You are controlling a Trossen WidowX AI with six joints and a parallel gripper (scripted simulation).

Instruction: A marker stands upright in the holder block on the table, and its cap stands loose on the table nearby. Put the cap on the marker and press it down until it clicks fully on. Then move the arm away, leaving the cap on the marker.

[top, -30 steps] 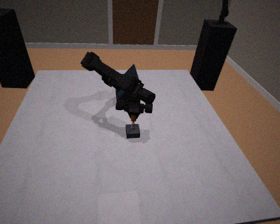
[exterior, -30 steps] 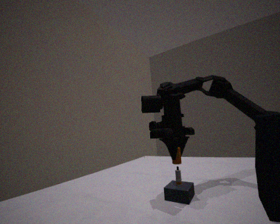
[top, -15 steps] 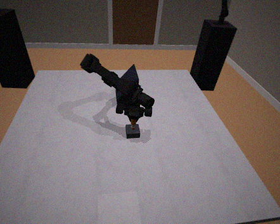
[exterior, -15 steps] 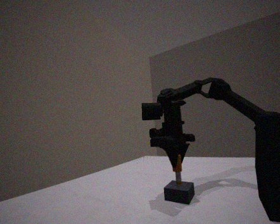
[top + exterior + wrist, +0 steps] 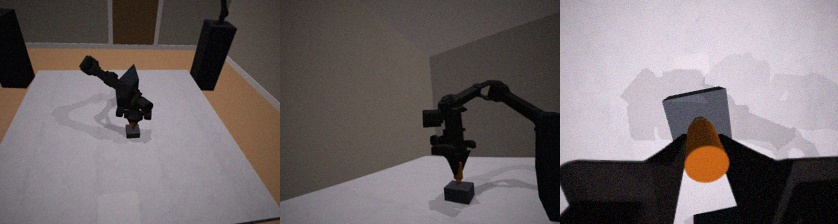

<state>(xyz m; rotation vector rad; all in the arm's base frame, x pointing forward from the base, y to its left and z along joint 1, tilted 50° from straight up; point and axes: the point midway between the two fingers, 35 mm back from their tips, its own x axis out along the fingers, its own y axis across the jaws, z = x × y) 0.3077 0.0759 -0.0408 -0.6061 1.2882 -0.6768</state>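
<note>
Right now my gripper tip is 1 cm below the orange cap. Round my gripper tip: dark holder block: 6 cm below.
</note>
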